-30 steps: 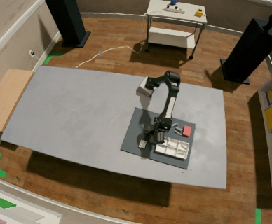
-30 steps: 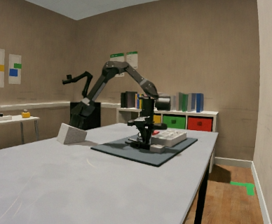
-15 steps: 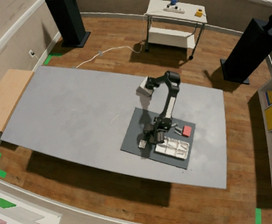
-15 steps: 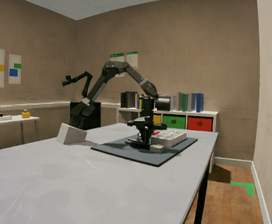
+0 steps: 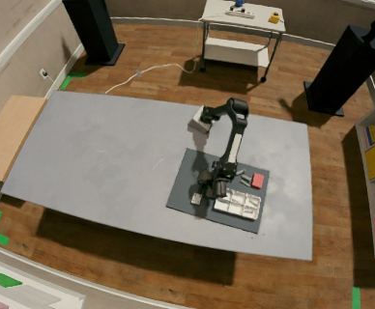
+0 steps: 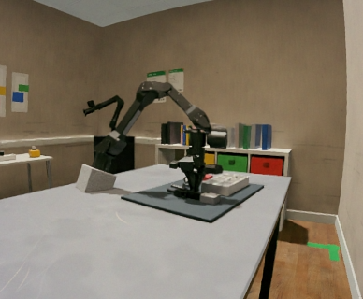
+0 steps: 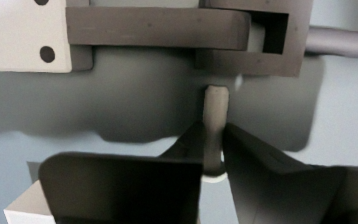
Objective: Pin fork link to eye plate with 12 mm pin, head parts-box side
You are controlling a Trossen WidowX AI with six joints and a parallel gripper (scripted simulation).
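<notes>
The headed pin is 3 cm below my hand. Round my hand: eye plate 1 cm ahead, 5 cm to the right, 3 cm below; then mat 1 cm ahead, 5 cm to the left, 5 cm below; then fork link 3 cm behind, 5 cm to the right, 3 cm below.
</notes>
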